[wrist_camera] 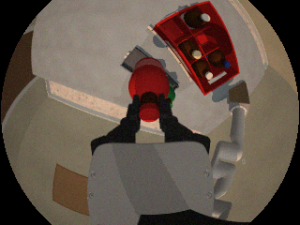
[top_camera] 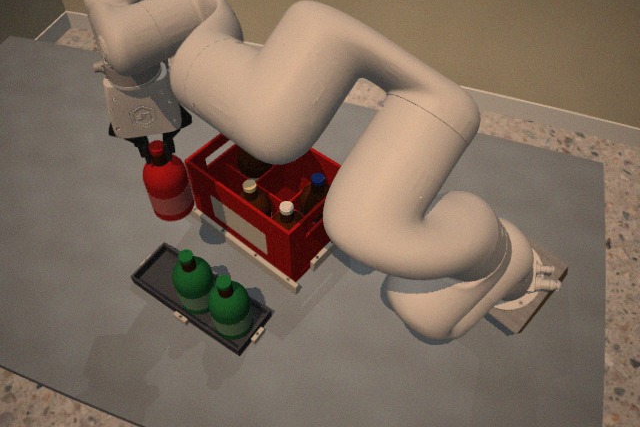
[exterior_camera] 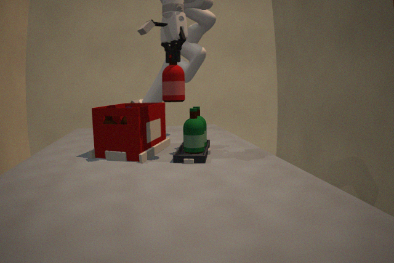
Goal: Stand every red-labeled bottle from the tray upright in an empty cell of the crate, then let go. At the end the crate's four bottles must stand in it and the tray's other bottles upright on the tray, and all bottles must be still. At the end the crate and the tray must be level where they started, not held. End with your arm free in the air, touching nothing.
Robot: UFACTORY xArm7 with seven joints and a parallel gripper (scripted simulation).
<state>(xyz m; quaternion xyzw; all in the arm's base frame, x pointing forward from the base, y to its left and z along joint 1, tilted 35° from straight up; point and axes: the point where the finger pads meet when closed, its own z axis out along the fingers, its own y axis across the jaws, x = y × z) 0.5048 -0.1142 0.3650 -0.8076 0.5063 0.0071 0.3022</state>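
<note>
My hand is 70 mm above the red-labeled bottle. The rest, counted from my hand: tray 50 mm behind, 70 mm to the left, 320 mm below; crate 120 mm behind, 150 mm to the right, 250 mm below.
</note>
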